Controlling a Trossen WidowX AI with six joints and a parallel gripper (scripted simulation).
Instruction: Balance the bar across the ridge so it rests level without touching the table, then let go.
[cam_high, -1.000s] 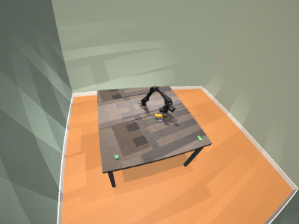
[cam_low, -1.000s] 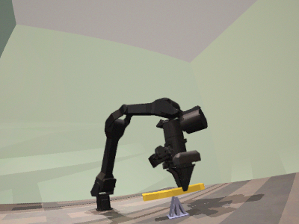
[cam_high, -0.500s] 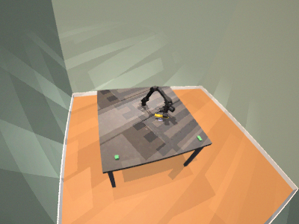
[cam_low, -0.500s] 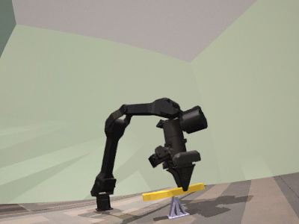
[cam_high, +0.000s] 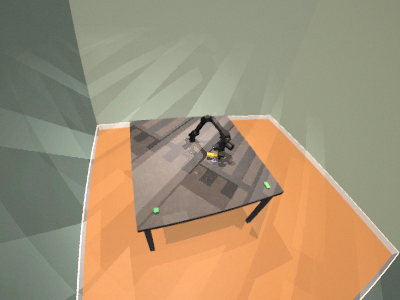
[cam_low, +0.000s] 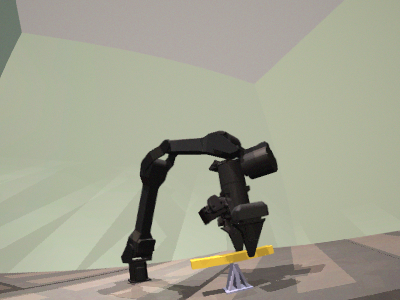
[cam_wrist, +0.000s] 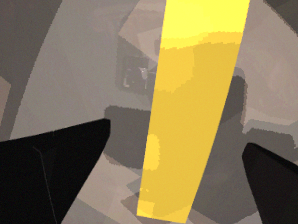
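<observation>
My gripper tip is 3 cm to the left of the yellow bar and 1 cm past it. Also, from my gripper tip: small grey ridge stand: 4 cm below, 2 cm to the right, 1 cm behind.
</observation>
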